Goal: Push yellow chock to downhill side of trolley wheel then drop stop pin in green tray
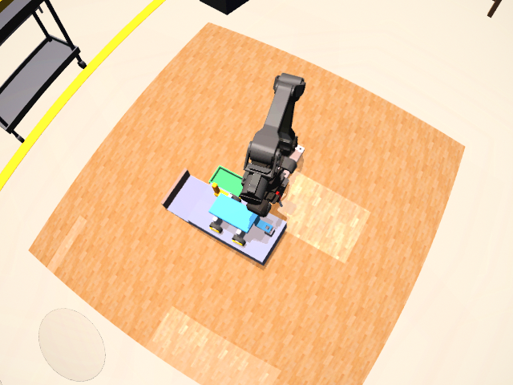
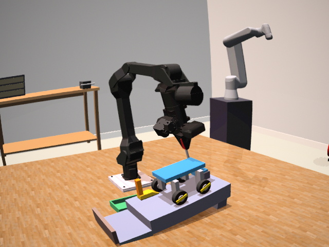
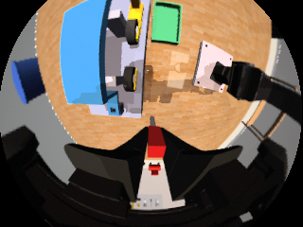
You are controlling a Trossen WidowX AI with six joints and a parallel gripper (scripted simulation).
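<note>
My gripper tip is 2 cm short of the green tray, 20 cm to the left of it and 18 cm above it. The rest, counted from my gripper tip: red-headed stop pin (right at my gripper tip); then blue-topped trolley (11 cm ahead, 7 cm to the right, 6 cm below); then grey ramp (11 cm ahead, 7 cm to the right, 12 cm below).
</note>
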